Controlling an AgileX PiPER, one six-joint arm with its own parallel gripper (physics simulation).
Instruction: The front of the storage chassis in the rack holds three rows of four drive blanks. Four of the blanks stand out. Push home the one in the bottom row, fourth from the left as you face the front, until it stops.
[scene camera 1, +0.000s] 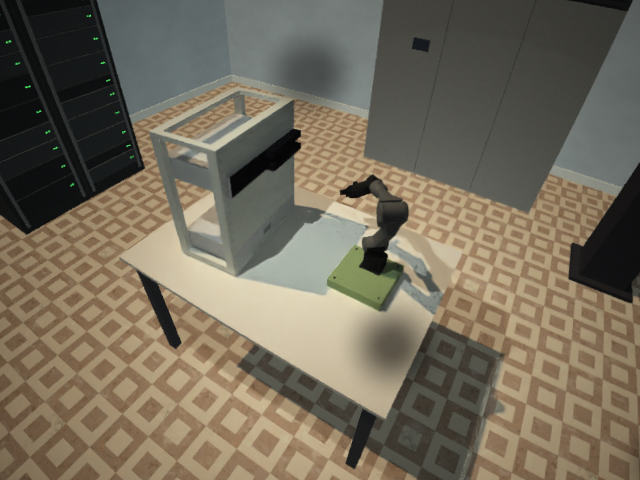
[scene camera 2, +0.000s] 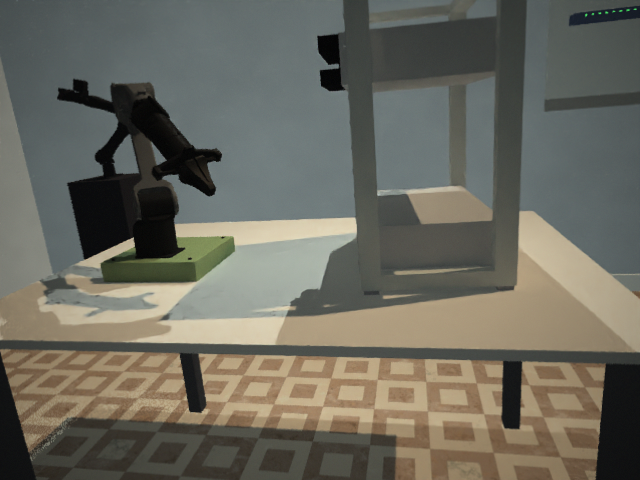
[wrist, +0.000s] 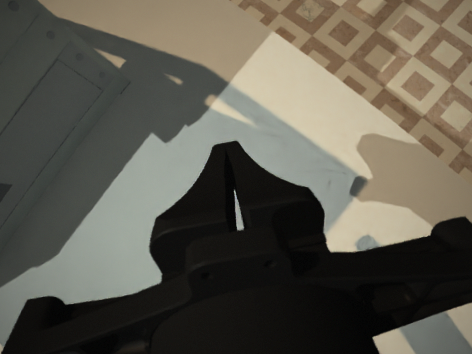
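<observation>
The storage chassis (scene camera 2: 434, 51) sits high in the pale rack (scene camera 1: 223, 217) (scene camera 2: 366, 180). Its black front (scene camera 1: 248, 175) faces the arm. The bottom-row fourth blank (scene camera 1: 292, 153) (scene camera 2: 331, 80) is at the far right end of the front and stands out. A top-row blank (scene camera 1: 293, 136) (scene camera 2: 328, 49) stands out above it, with a gap between. Beside it, toward the left, another bottom-row blank (scene camera 1: 273, 163) also stands out. My gripper (scene camera 1: 342, 192) (scene camera 2: 210, 193) (wrist: 228, 158) is shut and empty. It points down over the table, apart from the rack and well below the blanks. The wrist view does not show the blanks.
The arm stands on a green base plate (scene camera 1: 343, 273) (scene camera 2: 214, 258) on the table (scene camera 1: 289, 315) (scene camera 2: 320, 330). The rack's lower front panel (wrist: 55, 110) shows at the left of the wrist view. A low grey unit (scene camera 1: 204, 240) (scene camera 2: 436, 245) sits in the rack's bottom.
</observation>
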